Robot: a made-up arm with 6 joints.
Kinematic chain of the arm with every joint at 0, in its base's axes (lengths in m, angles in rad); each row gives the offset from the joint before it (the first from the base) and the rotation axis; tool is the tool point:
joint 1: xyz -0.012 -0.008 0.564 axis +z
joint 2: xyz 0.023 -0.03 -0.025 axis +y
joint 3: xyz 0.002 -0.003 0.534 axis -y
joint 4: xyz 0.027 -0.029 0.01 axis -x
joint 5: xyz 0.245 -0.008 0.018 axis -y
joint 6: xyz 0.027 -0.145 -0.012 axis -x
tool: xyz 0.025 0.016 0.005
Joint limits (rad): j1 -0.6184..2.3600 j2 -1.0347..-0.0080 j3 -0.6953..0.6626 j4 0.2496..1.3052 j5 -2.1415..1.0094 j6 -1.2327..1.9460
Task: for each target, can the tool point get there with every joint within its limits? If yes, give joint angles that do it. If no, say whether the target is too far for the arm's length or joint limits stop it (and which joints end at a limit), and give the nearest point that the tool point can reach.
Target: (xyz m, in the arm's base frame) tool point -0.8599 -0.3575 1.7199
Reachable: no: too far | nearest point -0.5012 -0.2096 1.2327 | short by 0.623 m
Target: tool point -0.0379 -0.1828 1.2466
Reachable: yes | joints -0.3140 -0.3981 0.0766 0.8809 -1.1086 0.1811
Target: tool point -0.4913 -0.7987 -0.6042
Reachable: no: too far | nearest point -0.1714 -0.2710 0.9098 | short by 1.635 m
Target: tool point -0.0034 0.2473 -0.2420
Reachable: no: joint limits stop it (at a limit: joint 2, joint 3, joint 4) | nearest point -0.0005 0.3334 0.8920 | short by 1.137 m
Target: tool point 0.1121 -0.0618 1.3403
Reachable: yes | joints 0.7031 -0.3042 0.2858 1.1161 0.0007 0.6092
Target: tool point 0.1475 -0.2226 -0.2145
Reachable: no: joint limits stop it (at a limit: joint 2, joint 3, joint 4) | nearest point 0.1920 -0.2824 0.8920 | short by 1.109 m
